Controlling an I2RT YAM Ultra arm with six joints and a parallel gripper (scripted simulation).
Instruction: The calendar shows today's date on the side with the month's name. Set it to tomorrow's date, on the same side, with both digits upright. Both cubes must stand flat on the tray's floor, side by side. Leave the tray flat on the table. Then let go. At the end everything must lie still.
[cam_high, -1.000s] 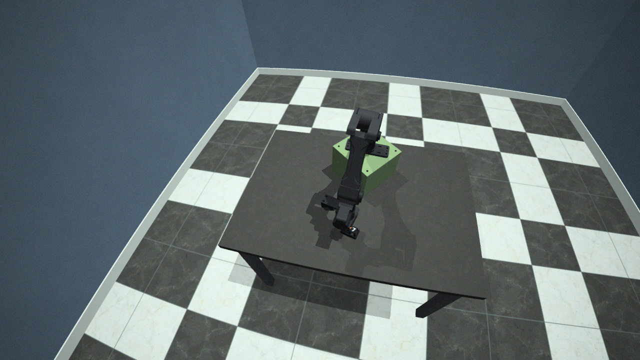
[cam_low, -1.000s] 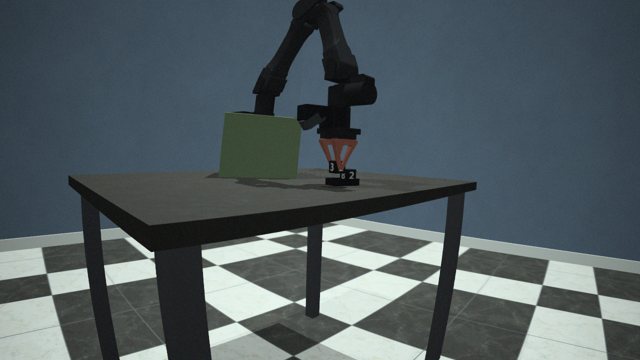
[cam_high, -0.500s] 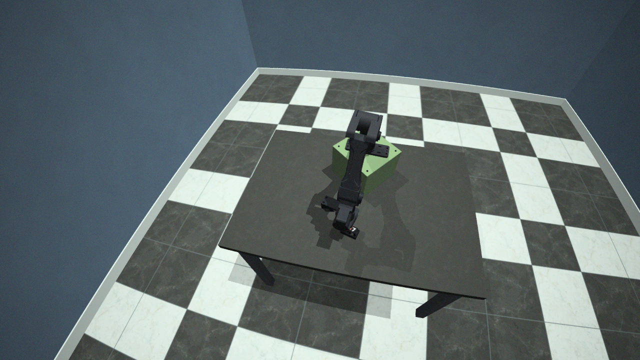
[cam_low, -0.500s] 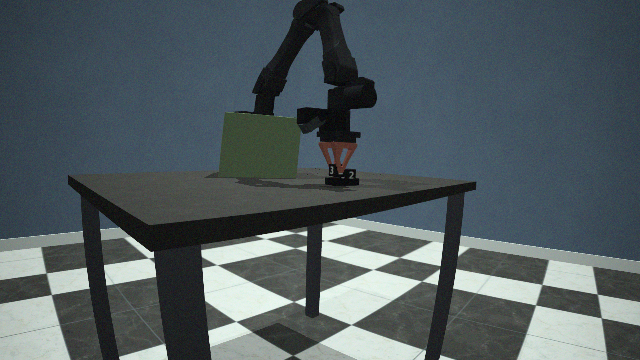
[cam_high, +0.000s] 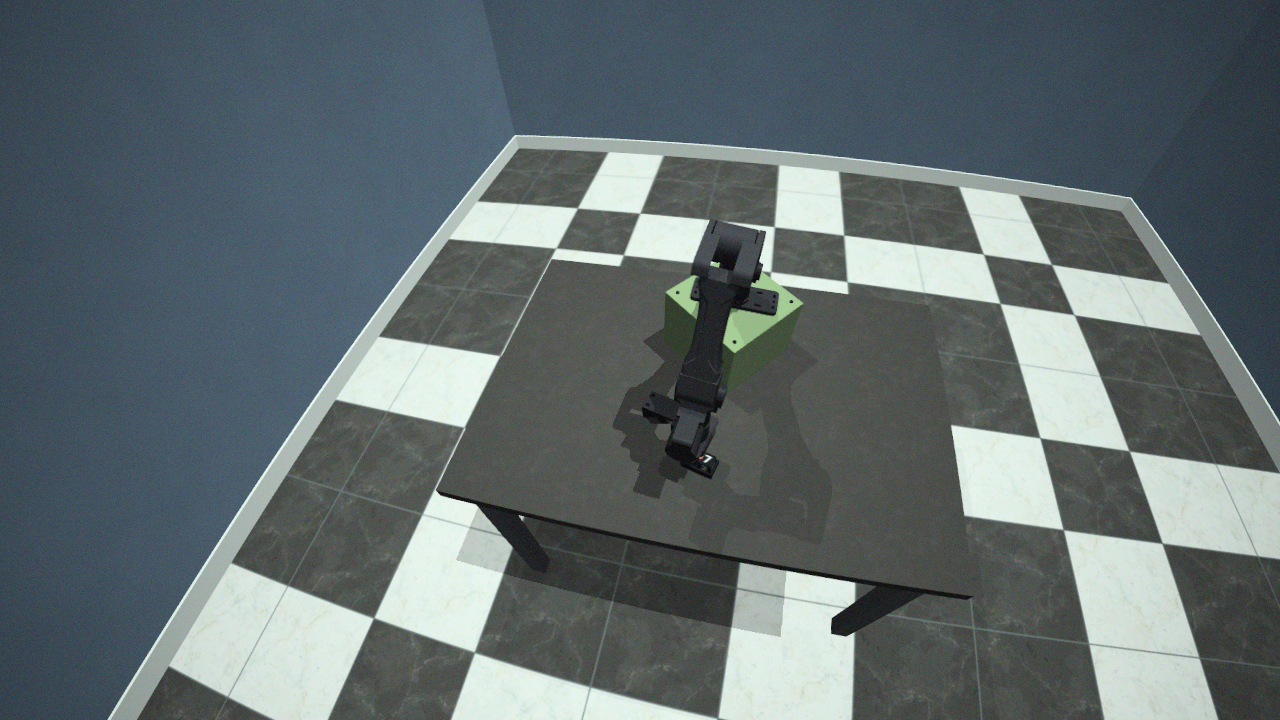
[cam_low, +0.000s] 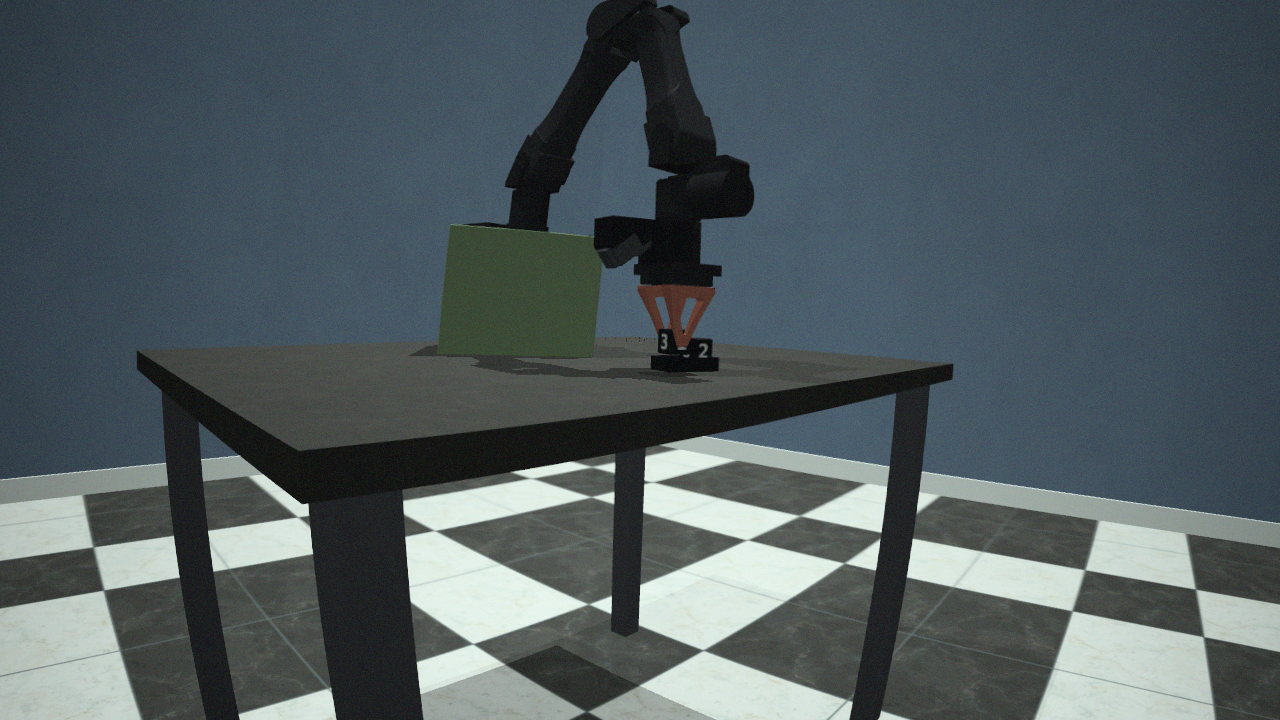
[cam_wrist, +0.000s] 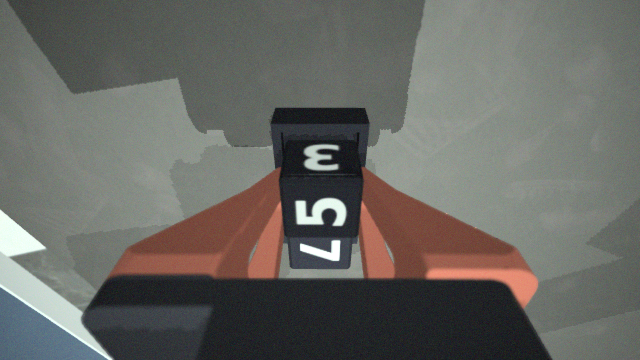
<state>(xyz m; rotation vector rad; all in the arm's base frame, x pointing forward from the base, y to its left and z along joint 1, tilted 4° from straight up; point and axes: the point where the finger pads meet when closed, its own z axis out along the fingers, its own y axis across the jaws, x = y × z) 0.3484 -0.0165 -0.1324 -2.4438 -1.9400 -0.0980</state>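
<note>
My gripper is now right at the calendar cube. Also, from my hand: black tray 3 cm below, 2 cm to the left.
</note>
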